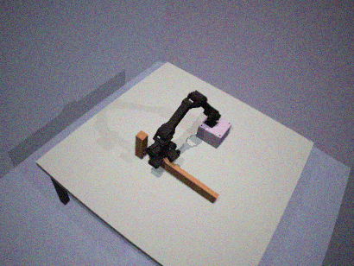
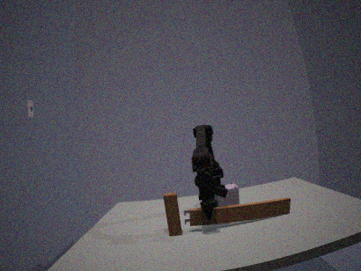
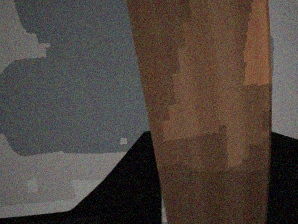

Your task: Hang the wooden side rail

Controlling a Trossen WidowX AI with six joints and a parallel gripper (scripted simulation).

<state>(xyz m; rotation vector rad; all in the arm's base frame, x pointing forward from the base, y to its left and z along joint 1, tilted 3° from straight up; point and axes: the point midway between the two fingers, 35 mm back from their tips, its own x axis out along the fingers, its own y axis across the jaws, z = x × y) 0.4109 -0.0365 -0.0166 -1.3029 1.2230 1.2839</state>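
My gripper tip is now 140 mm to the left of the headboard post, 40 mm below it and 20 mm short of it.
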